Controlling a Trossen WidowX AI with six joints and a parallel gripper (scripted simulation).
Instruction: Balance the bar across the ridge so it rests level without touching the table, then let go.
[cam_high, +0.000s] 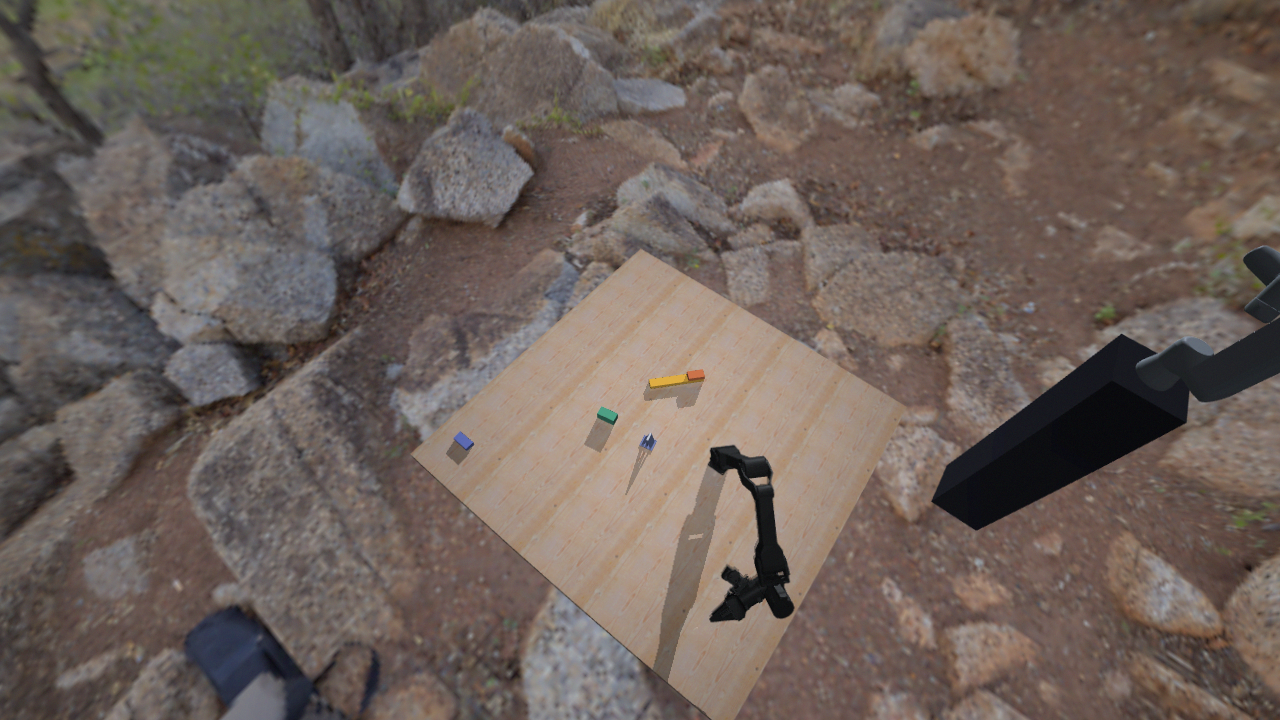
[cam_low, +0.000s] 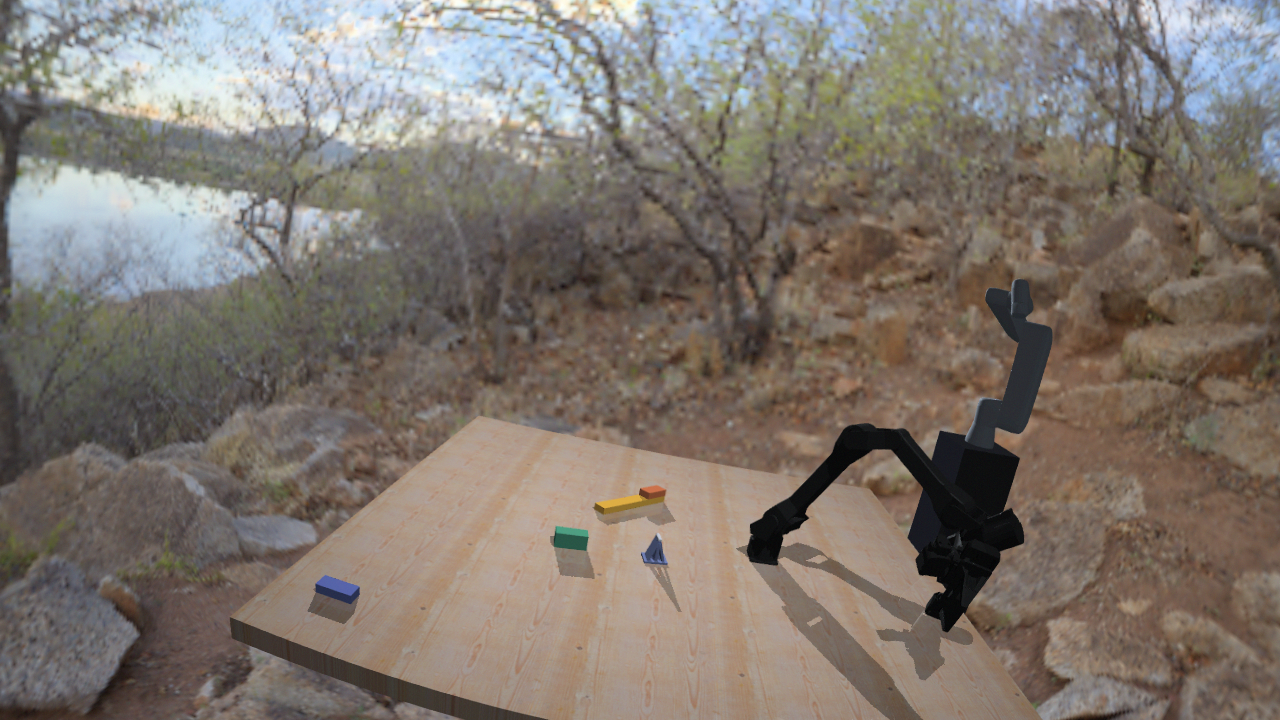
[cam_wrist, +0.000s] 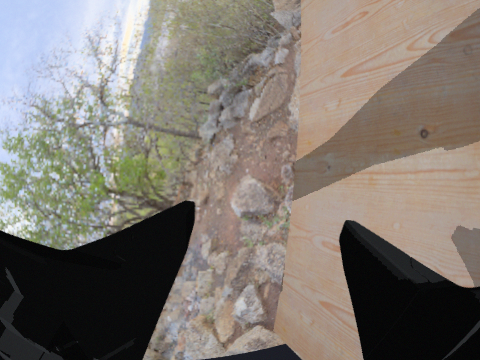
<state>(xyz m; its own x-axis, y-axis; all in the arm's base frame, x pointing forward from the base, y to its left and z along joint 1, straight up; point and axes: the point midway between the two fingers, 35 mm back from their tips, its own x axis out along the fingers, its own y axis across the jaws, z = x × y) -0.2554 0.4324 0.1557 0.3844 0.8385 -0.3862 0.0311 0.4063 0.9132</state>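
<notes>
My gripper tip is 660 mm short of the green block, 350 mm to the left of it and 130 mm above it. From my gripper tip the other things lie so: flat blue block 980 mm ahead, 40 mm to the left, 130 mm below.
</notes>
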